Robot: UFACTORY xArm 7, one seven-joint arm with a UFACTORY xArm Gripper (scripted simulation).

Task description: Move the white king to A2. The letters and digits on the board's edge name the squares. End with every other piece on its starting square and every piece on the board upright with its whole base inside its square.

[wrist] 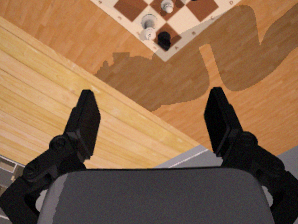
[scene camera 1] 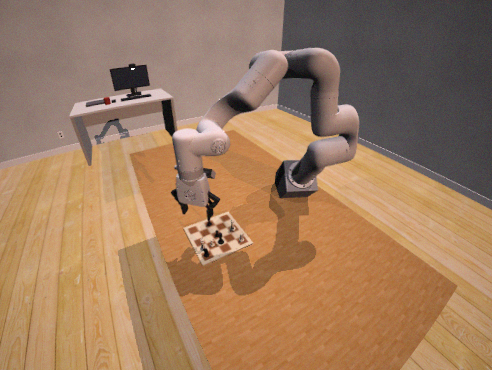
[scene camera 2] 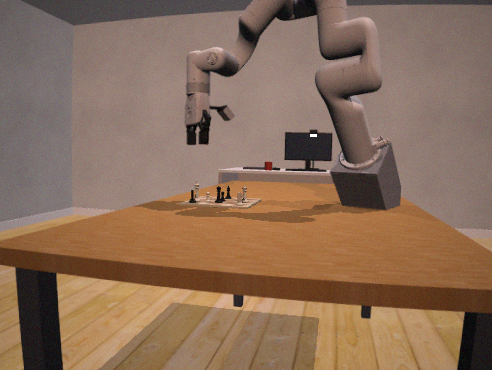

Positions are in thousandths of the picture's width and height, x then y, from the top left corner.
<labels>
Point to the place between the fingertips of my gripper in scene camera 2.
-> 401, 391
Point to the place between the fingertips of my gripper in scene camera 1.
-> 401, 580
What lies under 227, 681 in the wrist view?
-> My gripper.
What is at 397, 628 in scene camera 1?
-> A chessboard.
</labels>
